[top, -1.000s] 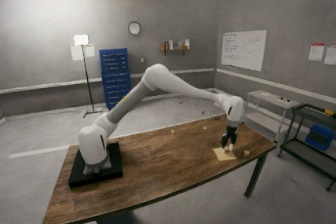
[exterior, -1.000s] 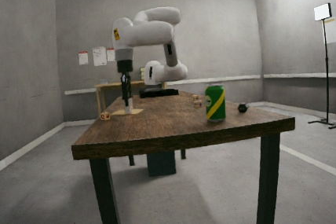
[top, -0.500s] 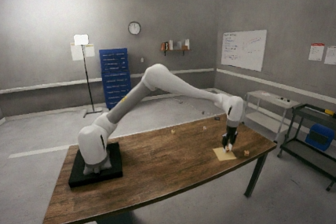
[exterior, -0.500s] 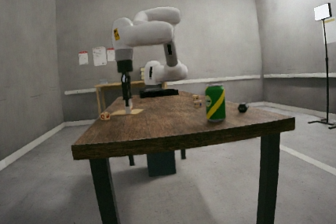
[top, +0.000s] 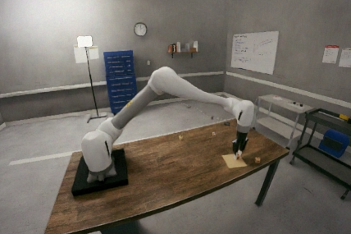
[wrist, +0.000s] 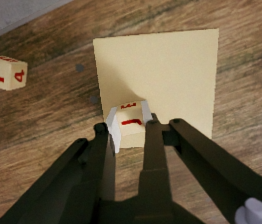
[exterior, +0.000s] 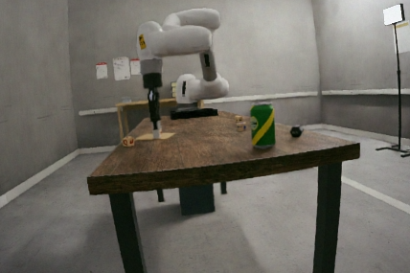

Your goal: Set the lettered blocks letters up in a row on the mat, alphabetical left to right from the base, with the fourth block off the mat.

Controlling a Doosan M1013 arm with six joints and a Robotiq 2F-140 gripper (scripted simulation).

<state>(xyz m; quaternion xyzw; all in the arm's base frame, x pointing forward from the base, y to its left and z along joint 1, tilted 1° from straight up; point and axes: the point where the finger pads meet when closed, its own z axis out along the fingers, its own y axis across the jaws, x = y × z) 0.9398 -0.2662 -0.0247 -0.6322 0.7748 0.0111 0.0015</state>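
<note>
The tan mat lies 4 cm behind my hand, 3 cm below it and 1 cm to the right of it. From my hand the other things lie so: green can: 38 cm ahead, 28 cm to the left, 3 cm above; dark object: 45 cm to the left, 29 cm ahead, 2 cm below.
</note>
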